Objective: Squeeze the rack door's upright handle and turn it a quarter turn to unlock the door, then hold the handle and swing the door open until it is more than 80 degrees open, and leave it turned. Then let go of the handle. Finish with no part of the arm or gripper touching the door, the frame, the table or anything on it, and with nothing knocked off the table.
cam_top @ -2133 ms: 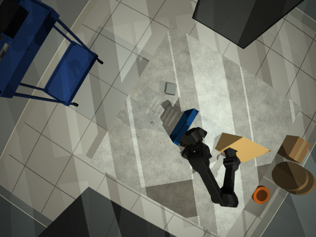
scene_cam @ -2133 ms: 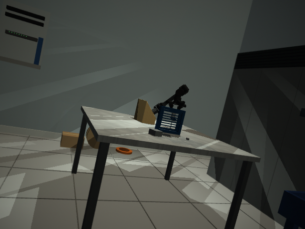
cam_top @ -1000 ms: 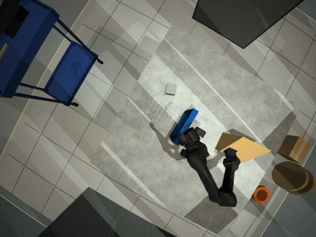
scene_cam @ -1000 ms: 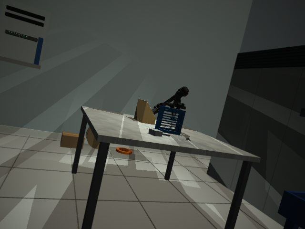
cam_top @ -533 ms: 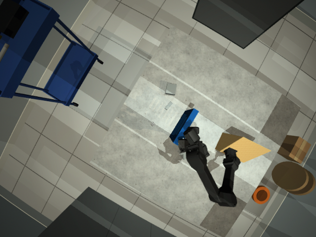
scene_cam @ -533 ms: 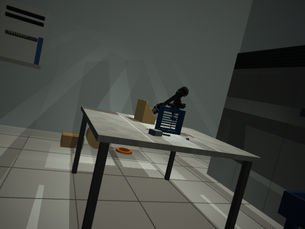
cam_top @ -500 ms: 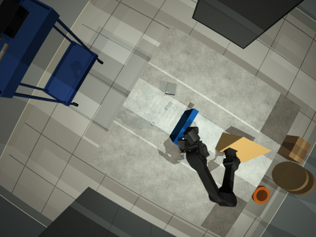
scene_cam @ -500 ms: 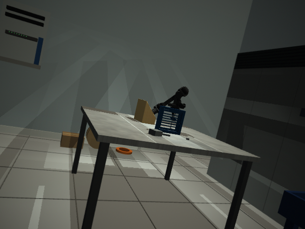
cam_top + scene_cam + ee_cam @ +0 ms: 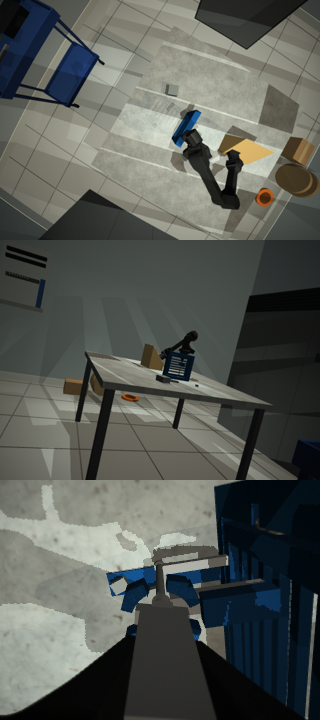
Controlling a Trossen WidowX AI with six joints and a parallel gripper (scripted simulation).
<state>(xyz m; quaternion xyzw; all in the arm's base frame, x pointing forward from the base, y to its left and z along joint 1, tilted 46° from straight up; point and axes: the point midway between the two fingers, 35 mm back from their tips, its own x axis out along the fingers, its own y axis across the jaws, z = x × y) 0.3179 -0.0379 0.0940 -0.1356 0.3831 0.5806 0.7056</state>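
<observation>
My gripper tip is now 3 cm above the grey handle and 1 cm to the left of it.
</observation>
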